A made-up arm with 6 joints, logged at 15 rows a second.
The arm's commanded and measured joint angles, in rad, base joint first. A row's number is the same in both.
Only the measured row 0 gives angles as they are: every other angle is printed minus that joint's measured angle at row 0.
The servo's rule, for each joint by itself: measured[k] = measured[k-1] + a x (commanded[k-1-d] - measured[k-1]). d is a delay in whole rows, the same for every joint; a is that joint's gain. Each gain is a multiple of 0.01, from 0.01 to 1. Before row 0 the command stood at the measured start. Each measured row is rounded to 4 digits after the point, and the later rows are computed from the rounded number. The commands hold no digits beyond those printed.
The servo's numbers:
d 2
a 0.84 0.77 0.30 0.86 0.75 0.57
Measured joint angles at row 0:
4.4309, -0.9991, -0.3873, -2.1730, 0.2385, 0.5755
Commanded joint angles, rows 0 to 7:
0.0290, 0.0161, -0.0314, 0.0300, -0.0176, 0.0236
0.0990, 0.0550, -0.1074, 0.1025, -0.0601, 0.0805
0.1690, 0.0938, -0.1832, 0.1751, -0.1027, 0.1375
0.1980, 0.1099, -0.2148, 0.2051, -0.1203, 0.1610
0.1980, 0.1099, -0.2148, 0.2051, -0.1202, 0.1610
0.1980, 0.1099, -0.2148, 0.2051, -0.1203, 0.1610
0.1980, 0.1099, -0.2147, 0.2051, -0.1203, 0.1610
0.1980, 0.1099, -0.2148, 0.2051, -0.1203, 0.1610
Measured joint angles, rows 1 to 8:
0.0000, 0.0000, 0.0000, 0.0000, 0.0000, 0.0000
0.0000, 0.0000, 0.0000, 0.0000, 0.0000, 0.0000
0.0244, 0.0124, -0.0094, 0.0258, -0.0132, 0.0135
0.0871, 0.0452, -0.0388, 0.0918, -0.0484, 0.0517
0.1559, 0.0826, -0.0821, 0.1634, -0.0891, 0.1006
0.1913, 0.1036, -0.1219, 0.1993, -0.1125, 0.1350
0.1969, 0.1085, -0.1498, 0.2043, -0.1183, 0.1498
0.1978, 0.1096, -0.1693, 0.2050, -0.1198, 0.1562

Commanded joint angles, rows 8 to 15:
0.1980, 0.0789, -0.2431, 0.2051, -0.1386, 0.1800
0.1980, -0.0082, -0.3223, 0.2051, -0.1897, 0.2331
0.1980, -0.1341, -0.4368, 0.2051, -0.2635, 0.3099
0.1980, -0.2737, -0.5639, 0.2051, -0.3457, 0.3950
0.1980, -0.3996, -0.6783, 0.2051, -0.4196, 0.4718
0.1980, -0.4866, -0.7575, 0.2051, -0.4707, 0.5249
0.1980, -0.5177, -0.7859, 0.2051, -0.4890, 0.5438
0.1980, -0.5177, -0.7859, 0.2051, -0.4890, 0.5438
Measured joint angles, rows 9 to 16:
0.1980, 0.1098, -0.1829, 0.2051, -0.1202, 0.1589
0.1980, 0.1099, -0.1925, 0.2051, -0.1203, 0.1601
0.1980, 0.0860, -0.2077, 0.2051, -0.1340, 0.1714
0.1980, 0.0135, -0.2421, 0.2051, -0.1758, 0.2066
0.1980, -0.1002, -0.3005, 0.2051, -0.2416, 0.2655
0.1980, -0.2338, -0.3795, 0.2051, -0.3197, 0.3393
0.1980, -0.3615, -0.4691, 0.2051, -0.3946, 0.4148
0.1980, -0.4578, -0.5556, 0.2051, -0.4517, 0.4776

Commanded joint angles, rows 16 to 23:
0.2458, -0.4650, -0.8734, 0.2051, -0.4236, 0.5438
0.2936, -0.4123, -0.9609, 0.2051, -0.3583, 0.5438
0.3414, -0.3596, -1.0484, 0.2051, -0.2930, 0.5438
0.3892, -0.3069, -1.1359, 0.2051, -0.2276, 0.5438
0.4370, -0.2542, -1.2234, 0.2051, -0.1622, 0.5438
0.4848, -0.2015, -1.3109, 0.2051, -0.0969, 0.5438
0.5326, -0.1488, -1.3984, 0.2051, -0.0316, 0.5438
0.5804, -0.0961, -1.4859, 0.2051, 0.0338, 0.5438
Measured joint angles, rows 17 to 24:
0.1980, -0.5039, -0.6247, 0.2051, -0.4797, 0.5153
0.1980, -0.5145, -0.6731, 0.2051, -0.4867, 0.5315
0.2382, -0.4764, -0.7332, 0.2051, -0.4394, 0.5385
0.2847, -0.4270, -0.8015, 0.2051, -0.3786, 0.5415
0.3323, -0.3751, -0.8756, 0.2051, -0.3144, 0.5428
0.3801, -0.3226, -0.9537, 0.2051, -0.2493, 0.5434
0.4279, -0.2699, -1.0346, 0.2051, -0.1840, 0.5436
0.4757, -0.2172, -1.1175, 0.2051, -0.1187, 0.5437

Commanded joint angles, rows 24 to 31:
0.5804, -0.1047, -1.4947, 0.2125, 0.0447, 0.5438
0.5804, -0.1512, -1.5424, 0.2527, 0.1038, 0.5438
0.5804, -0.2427, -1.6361, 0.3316, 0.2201, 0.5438
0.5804, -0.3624, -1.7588, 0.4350, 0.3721, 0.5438
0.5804, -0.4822, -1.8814, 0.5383, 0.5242, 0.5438
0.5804, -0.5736, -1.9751, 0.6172, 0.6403, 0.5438
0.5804, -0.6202, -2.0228, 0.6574, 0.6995, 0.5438
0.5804, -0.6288, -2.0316, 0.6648, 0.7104, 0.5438
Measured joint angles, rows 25 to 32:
0.5235, -0.1645, -1.2018, 0.2051, -0.0534, 0.5438
0.5713, -0.1118, -1.2870, 0.2051, 0.0120, 0.5438
0.5789, -0.1063, -1.3493, 0.2115, 0.0365, 0.5438
0.5802, -0.1409, -1.4072, 0.2469, 0.0870, 0.5438
0.5804, -0.2193, -1.4759, 0.3197, 0.1868, 0.5438
0.5804, -0.3295, -1.5608, 0.4189, 0.3258, 0.5438
0.5804, -0.4471, -1.6570, 0.5216, 0.4746, 0.5438
0.5804, -0.5445, -1.7524, 0.6038, 0.5989, 0.5438

